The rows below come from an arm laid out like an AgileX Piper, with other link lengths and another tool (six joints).
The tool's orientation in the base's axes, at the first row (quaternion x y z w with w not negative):
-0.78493 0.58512 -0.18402 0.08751
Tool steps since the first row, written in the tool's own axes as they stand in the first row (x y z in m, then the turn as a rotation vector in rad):
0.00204 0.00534 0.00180 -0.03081 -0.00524 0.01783
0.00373 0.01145 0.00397 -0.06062 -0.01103 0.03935
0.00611 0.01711 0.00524 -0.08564 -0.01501 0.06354
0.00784 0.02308 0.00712 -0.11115 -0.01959 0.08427
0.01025 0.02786 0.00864 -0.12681 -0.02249 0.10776
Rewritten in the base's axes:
-0.00352 -0.00368 -0.00315 0.00399 0.02947 -0.02025
-0.00767 -0.00729 -0.00698 0.01017 0.05788 -0.04350
-0.01160 -0.01135 -0.00970 0.01697 0.08097 -0.06894
-0.01573 -0.01493 -0.01321 0.02282 0.10498 -0.09109
-0.01878 -0.01878 -0.01584 0.03071 0.11891 -0.11453

